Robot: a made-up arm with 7 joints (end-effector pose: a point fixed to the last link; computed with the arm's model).
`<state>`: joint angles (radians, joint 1 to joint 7).
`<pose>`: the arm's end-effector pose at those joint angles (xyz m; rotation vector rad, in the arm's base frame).
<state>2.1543 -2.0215 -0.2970 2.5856 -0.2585 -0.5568 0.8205</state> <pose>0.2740 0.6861 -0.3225 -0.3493 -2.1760 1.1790</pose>
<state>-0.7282 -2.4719 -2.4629 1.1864 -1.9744 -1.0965 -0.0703</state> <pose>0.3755 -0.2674 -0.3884 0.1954 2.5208 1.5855</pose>
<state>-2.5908 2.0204 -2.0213 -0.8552 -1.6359 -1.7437 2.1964</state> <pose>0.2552 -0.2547 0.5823 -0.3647 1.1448 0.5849</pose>
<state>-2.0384 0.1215 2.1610 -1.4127 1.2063 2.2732 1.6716</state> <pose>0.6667 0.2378 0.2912 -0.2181 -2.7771 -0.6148</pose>
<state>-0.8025 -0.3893 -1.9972 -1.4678 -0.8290 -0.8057 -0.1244</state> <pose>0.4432 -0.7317 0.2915 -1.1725 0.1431 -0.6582</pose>
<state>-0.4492 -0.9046 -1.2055 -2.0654 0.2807 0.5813 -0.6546</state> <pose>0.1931 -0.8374 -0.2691 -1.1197 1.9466 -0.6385</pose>
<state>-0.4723 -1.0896 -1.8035 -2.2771 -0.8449 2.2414 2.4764</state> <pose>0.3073 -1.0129 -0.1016 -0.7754 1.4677 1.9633</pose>
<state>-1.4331 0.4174 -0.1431 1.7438 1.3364 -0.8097 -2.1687</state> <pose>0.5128 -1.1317 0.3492 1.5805 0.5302 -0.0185</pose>
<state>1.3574 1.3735 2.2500 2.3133 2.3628 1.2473 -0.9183</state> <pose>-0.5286 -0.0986 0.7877 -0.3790 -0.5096 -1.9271</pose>
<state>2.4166 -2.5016 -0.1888 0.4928 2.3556 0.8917 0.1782</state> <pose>0.3697 0.5092 -0.0724 2.4851 1.4350 -0.0173</pose>
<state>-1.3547 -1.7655 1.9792 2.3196 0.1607 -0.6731 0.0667</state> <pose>-0.0314 0.0899 -0.1689 0.6444 -1.1797 1.8324</pose>
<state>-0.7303 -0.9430 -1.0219 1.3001 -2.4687 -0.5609 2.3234</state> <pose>-0.0082 -0.9455 0.0025 -0.1319 -1.0930 -0.2980</pose>
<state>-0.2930 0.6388 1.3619 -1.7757 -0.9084 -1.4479 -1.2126</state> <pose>0.1976 -0.9209 0.1798 1.9775 -1.4105 0.5205</pose>
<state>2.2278 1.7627 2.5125 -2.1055 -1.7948 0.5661 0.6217</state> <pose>-0.2176 0.1043 0.7830 -0.0918 0.9090 2.6726</pose>
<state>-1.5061 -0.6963 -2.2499 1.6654 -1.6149 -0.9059 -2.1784</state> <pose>0.7996 -0.2575 0.2460 0.6628 -1.4521 0.6172</pose>
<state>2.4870 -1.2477 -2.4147 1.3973 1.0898 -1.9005 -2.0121</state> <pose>-0.8245 0.7844 0.3429 1.6696 0.1557 -2.5205</pose>
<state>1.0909 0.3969 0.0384 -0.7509 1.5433 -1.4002 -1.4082</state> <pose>-0.5573 -0.1695 0.1308 1.2254 1.2706 0.4237</pose>
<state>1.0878 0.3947 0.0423 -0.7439 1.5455 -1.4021 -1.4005</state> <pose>-0.5555 -0.1692 0.1296 1.2199 1.2703 0.4308</pose>
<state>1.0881 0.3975 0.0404 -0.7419 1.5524 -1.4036 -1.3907</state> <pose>-0.5562 -0.1672 0.1295 1.2221 1.2701 0.4297</pose>
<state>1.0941 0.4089 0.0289 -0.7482 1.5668 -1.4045 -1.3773</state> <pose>-0.5607 -0.1623 0.1313 1.2372 1.2699 0.4143</pose>
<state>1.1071 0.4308 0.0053 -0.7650 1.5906 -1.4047 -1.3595</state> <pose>-0.5701 -0.1537 0.1359 1.2683 1.2692 0.3809</pose>
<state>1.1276 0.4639 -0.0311 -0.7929 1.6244 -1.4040 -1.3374</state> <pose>-0.5843 -0.1405 0.1438 1.3160 1.2672 0.3277</pose>
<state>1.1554 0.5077 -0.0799 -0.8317 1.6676 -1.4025 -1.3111</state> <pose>-0.6026 -0.1218 0.1557 1.3794 1.2618 0.2536</pose>
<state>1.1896 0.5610 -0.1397 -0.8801 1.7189 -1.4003 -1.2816</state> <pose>-0.6236 -0.0972 0.1721 1.4557 1.2518 0.1596</pose>
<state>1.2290 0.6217 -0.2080 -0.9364 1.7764 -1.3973 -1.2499</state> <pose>-0.6452 -0.0664 0.1934 1.5405 1.2353 0.0473</pose>
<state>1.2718 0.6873 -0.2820 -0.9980 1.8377 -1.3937 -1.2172</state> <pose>-0.6650 -0.0299 0.2194 1.6291 1.2117 -0.0794</pose>
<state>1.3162 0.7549 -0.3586 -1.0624 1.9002 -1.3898 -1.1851</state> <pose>-0.6806 0.0111 0.2492 1.7170 1.1811 -0.2153</pose>
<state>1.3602 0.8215 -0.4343 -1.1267 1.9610 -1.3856 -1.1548</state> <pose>-0.6905 0.0544 0.2814 1.7992 1.1447 -0.3546</pose>
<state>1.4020 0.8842 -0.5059 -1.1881 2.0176 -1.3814 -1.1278</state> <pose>-0.6939 0.0974 0.3139 1.8726 1.1049 -0.4904</pose>
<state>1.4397 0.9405 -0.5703 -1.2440 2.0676 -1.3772 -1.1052</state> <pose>-0.6916 0.1371 0.3447 1.9344 1.0653 -0.6157</pose>
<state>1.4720 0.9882 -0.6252 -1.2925 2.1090 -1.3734 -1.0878</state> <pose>-0.6854 0.1713 0.3719 1.9839 1.0282 -0.7251</pose>
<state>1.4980 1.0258 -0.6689 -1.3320 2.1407 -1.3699 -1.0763</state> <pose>-0.6777 0.1985 0.3941 2.0215 0.9970 -0.8135</pose>
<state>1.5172 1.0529 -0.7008 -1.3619 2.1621 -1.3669 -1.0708</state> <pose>-0.6707 0.2181 0.4105 2.0479 0.9735 -0.8788</pose>
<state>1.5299 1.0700 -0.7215 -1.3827 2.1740 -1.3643 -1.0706</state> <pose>-0.6658 0.2305 0.4214 2.0648 0.9582 -0.9217</pose>
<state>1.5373 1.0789 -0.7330 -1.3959 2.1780 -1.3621 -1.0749</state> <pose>-0.6634 0.2370 0.4277 2.0747 0.9502 -0.9457</pose>
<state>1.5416 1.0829 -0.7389 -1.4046 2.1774 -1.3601 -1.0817</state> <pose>-0.6626 0.2401 0.4312 2.0803 0.9465 -0.9585</pose>
